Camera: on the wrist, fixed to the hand. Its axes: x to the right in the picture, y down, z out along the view.
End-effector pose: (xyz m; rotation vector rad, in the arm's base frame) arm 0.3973 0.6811 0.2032 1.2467 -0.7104 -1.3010
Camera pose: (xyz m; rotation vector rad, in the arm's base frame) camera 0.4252 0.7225 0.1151 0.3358 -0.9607 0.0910
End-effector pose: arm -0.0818 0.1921 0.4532 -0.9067 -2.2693 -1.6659
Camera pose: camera -0.1304 0.1185 0.4035 -1.6676 -0.5937 -1.0563
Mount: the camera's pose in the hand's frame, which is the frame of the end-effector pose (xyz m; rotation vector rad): -0.0120 -0.0811 -0.0594 -0.2322 0.2572 1.5689
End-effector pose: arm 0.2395 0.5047 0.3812 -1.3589 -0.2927 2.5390
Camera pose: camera 0.3054 0.5816 0.3817 1.1937 -0.4270 -1.4755
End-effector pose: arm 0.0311 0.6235 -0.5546 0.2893 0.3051 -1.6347
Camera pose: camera -0.0484 0.6629 -0.6035 0.4005 0.3146 -0.0135
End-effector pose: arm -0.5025 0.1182 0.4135 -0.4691 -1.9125 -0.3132
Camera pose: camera -0.4871 0.0188 0.4249 -1.7684 -0.8175 0.4355
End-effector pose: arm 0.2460 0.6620 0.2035 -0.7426 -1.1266 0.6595
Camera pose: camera 0.3064 0.5934 0.2471 -1.8508 -0.1713 1.6543
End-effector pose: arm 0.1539 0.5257 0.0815 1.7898 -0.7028 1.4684
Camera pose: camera 0.1792 0.6217 0.0614 -0.5704 2.1110 -2.1128
